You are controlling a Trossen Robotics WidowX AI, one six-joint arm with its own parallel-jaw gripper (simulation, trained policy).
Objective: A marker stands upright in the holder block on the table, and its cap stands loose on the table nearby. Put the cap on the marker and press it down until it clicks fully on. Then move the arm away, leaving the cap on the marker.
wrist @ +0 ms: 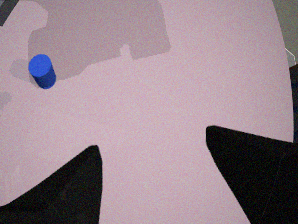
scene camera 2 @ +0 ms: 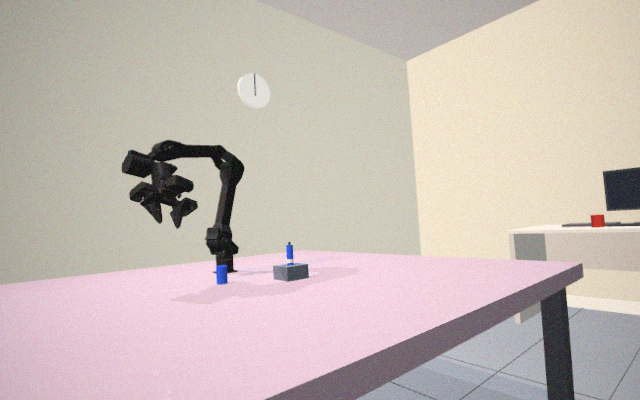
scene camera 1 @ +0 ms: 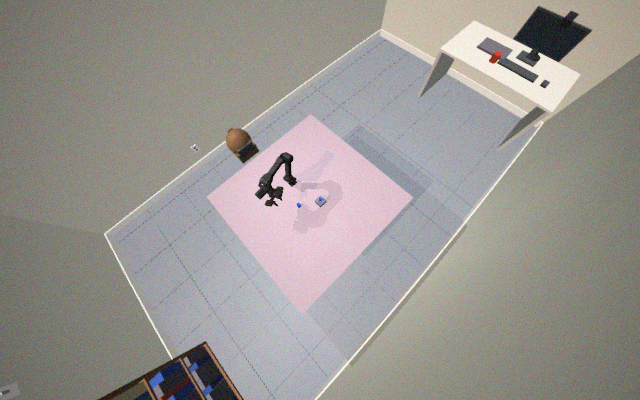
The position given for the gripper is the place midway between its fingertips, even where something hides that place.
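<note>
Gripper (scene camera 2: pixel 169 225) in sight. Gripper (wrist: pixel 154 144) visible here too.
</note>
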